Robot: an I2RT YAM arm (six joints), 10 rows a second.
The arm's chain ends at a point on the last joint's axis. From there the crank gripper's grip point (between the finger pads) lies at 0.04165 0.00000 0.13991 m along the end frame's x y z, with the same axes.
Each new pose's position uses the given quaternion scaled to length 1; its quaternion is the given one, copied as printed.
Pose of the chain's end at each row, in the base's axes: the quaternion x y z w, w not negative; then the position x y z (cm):
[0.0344, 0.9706, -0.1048, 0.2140, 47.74, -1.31, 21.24]
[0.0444, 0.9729, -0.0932, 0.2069, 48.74, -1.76, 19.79]
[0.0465, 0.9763, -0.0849, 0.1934, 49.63, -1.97, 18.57]
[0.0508, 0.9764, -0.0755, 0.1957, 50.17, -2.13, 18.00]
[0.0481, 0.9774, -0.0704, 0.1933, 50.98, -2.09, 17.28]
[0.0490, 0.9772, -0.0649, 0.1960, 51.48, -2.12, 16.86]
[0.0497, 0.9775, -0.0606, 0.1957, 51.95, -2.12, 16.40]
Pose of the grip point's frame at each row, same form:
[0.0344, 0.9706, -0.1048, 0.2140, 49.68, -4.27, 7.08]
[0.0444, 0.9729, -0.0932, 0.2069, 50.46, -4.36, 5.53]
[0.0465, 0.9763, -0.0849, 0.1934, 50.97, -4.30, 4.22]
[0.0508, 0.9764, -0.0755, 0.1957, 51.59, -4.18, 3.62]
[0.0481, 0.9774, -0.0704, 0.1933, 52.34, -4.00, 2.87]
[0.0490, 0.9772, -0.0649, 0.1960, 52.93, -3.87, 2.44]
[0.0497, 0.9775, -0.0606, 0.1957, 53.39, -3.74, 1.96]

